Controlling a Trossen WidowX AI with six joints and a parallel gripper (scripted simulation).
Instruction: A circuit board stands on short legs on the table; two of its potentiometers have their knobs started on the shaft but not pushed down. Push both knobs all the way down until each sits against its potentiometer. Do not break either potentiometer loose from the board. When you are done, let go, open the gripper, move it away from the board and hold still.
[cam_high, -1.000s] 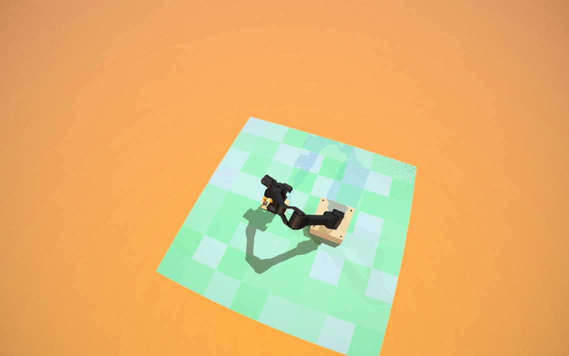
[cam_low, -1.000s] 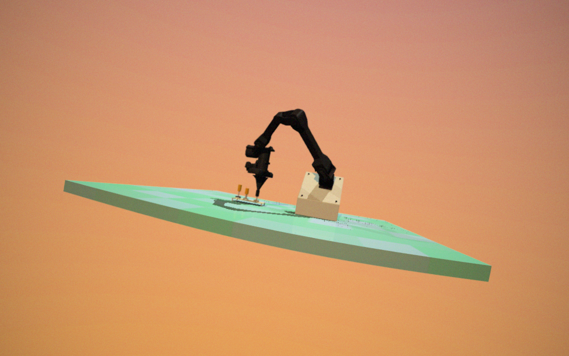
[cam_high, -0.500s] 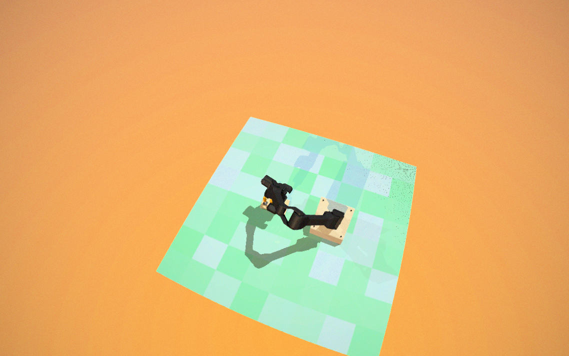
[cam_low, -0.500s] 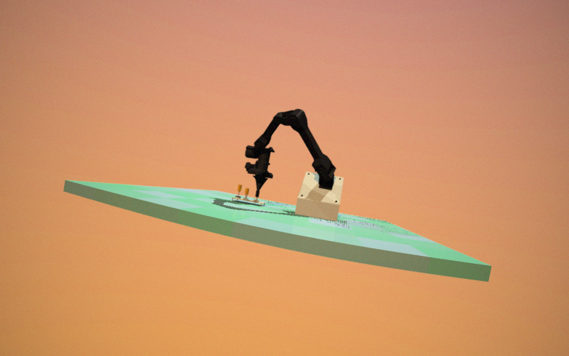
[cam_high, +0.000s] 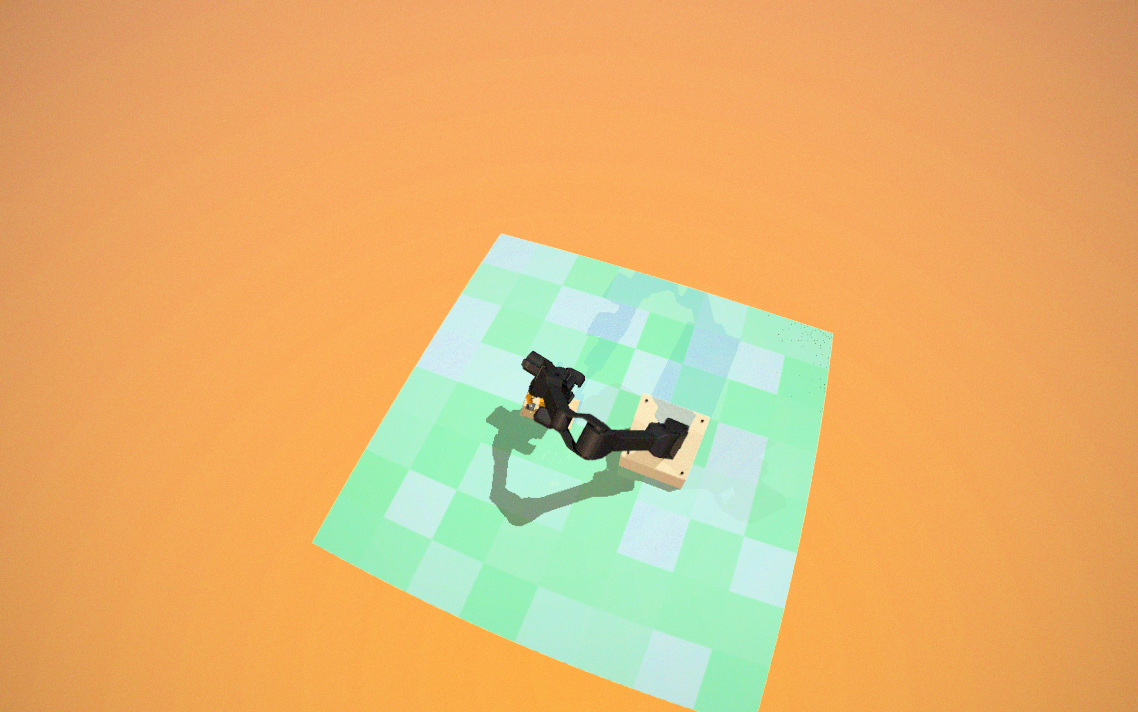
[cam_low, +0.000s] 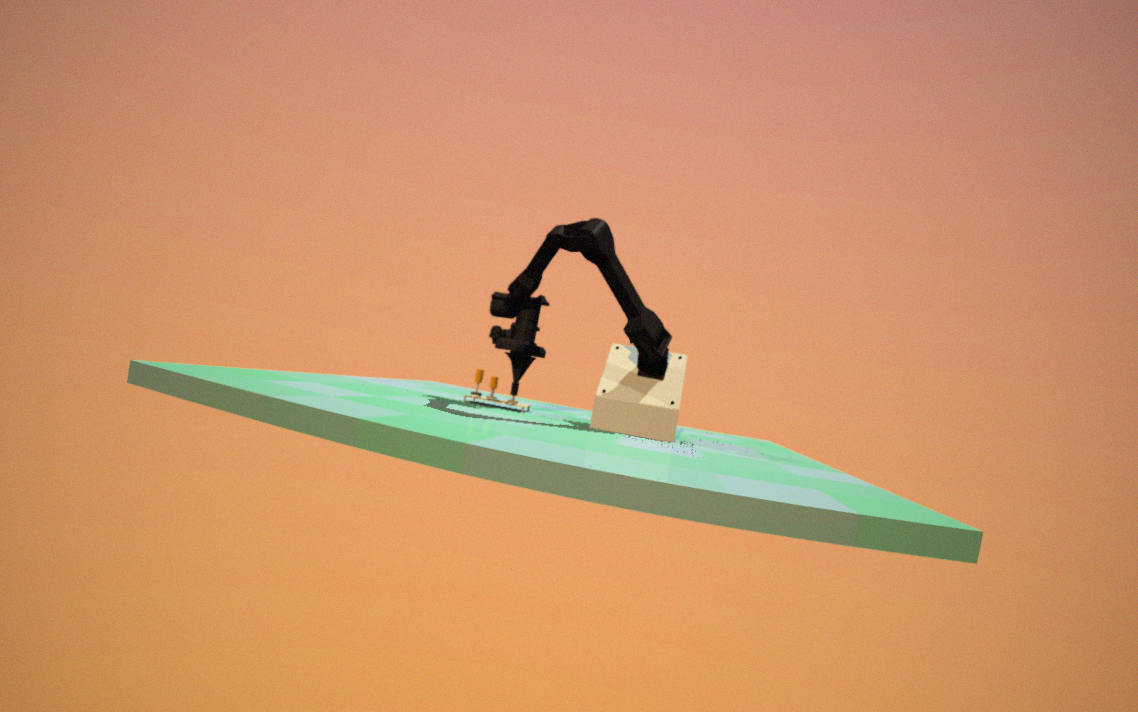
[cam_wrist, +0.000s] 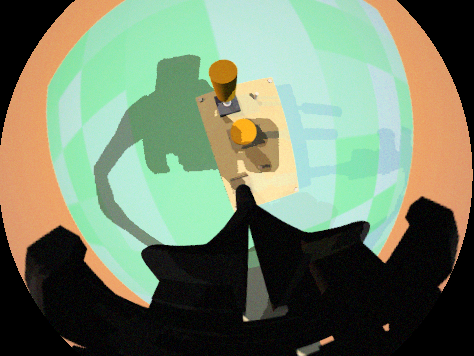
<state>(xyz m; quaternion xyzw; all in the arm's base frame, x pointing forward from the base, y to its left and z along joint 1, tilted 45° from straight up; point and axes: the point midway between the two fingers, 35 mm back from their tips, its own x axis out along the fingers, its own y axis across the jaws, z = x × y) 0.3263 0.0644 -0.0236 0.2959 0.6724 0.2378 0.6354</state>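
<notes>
Right now my gripper tip is 2 cm above the black knob. From my gripper tip the other things lie so: orange knob 10 cm ahead.
</notes>
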